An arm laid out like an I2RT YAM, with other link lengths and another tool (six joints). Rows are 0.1 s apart.
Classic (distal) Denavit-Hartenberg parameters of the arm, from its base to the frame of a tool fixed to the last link. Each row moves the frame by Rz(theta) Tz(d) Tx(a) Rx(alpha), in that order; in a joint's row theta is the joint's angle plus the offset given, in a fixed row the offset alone. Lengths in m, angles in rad.
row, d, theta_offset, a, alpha
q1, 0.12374, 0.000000, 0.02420, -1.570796
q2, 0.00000, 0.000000, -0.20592, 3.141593
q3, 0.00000, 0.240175, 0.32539, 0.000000
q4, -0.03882, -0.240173, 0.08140, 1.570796
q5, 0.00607, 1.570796, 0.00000, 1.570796
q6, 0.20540, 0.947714, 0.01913, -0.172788
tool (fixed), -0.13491, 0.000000, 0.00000, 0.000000
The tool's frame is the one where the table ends.
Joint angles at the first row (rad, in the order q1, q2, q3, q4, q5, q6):
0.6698 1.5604 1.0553 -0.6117 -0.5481 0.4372
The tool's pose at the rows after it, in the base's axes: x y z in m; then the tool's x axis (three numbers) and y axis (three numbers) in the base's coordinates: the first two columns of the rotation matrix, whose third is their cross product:
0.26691, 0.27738, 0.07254, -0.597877, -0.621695, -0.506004, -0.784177, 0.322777, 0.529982
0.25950, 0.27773, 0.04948, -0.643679, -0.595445, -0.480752, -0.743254, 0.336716, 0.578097
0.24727, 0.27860, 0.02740, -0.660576, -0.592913, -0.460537, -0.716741, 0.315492, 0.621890
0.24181, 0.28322, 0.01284, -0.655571, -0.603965, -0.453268, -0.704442, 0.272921, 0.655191
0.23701, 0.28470, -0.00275, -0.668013, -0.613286, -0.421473, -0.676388, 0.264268, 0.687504
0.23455, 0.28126, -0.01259, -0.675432, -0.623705, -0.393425, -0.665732, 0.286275, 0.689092
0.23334, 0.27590, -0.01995, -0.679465, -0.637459, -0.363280, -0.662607, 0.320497, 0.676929
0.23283, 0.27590, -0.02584, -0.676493, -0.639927, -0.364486, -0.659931, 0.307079, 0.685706
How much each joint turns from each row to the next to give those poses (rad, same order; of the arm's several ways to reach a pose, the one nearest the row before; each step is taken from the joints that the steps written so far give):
-0.0094 0.0094 -0.0611 0.0735 -0.0094 0.0390
0.0052 0.0281 -0.0484 0.0754 -0.0268 0.0619
0.0129 0.0250 -0.0506 0.0647 -0.0428 0.0269
0.0094 0.0480 -0.0024 0.0359 -0.0504 -0.0066
0.0054 0.0568 0.0076 0.0159 -0.0301 0.0057
-0.0002 0.0277 0.0002 -0.0050 0.0133 -0.0038
-0.0024 0.0197 0.0022 -0.0204 0.0323 -0.0115
-0.0021 0.0201 -0.0001 0.0154 -0.0164 -0.0084

